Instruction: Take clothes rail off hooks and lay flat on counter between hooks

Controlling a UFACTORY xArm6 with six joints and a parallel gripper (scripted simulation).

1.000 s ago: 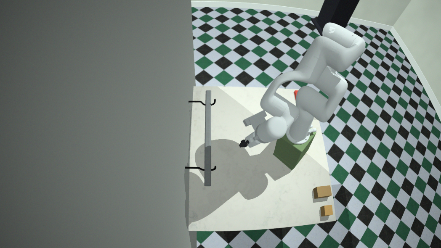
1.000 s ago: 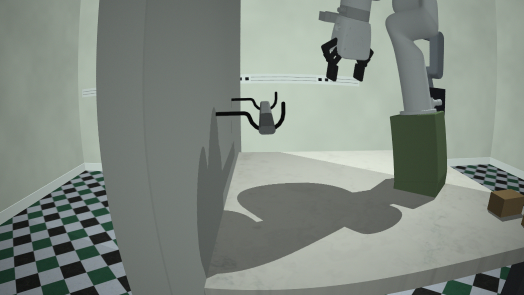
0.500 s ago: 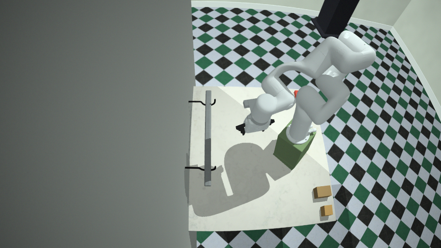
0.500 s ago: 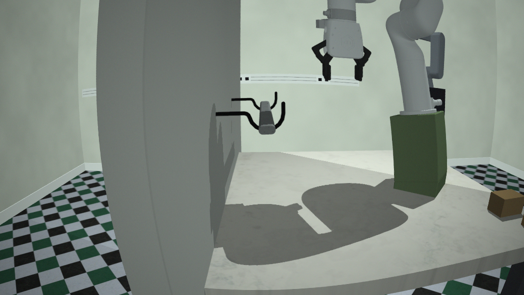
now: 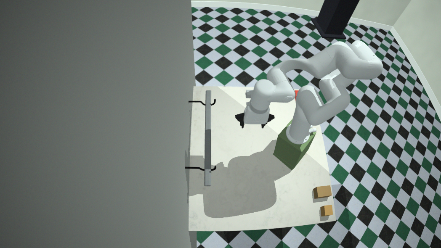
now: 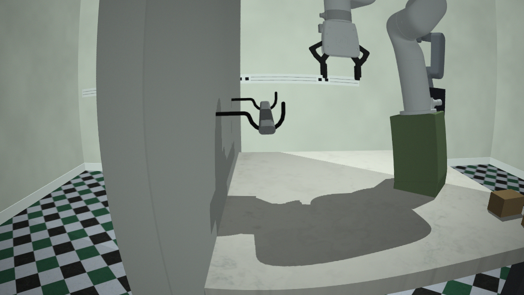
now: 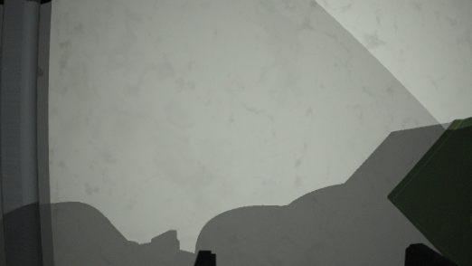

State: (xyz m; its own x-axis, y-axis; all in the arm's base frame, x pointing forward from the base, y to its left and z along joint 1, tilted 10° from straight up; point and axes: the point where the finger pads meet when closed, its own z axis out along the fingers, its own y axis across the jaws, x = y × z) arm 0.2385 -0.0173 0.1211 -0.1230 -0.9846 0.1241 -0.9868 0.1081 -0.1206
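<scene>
Now: the grey clothes rail 20 cm ahead of my hand, 3 cm to the right of it and 10 cm below it. The rest, counted from my hand: grey wall (32 cm ahead, 4 cm to the right, 12 cm above); red object (48 cm behind, 32 cm to the right, 30 cm below); blue object (49 cm behind, 20 cm to the right, 29 cm below).
</scene>
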